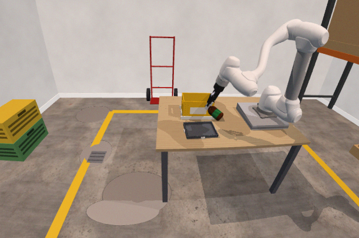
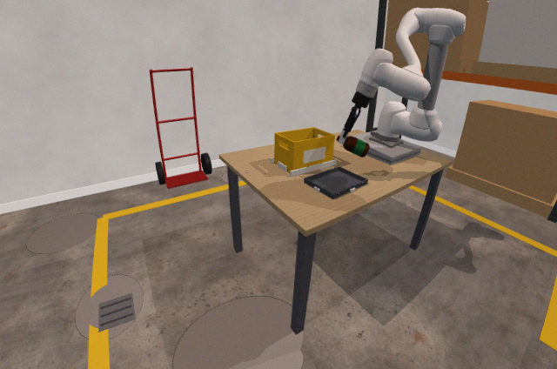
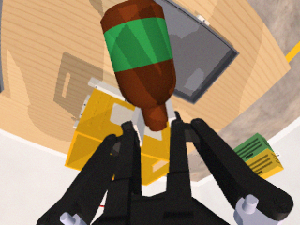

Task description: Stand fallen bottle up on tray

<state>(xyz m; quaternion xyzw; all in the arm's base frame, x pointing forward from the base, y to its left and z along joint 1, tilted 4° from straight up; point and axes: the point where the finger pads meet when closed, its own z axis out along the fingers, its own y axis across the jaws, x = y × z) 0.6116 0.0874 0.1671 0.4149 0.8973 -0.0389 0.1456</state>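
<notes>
Now: the bottle 4 cm below my hand, 3 cm to the left of it and 3 cm behind it. The rest, counted from my hand: dark tray 20 cm below, 6 cm ahead, 4 cm to the left; then yellow crate 23 cm to the right, 13 cm below, 3 cm ahead.
</notes>
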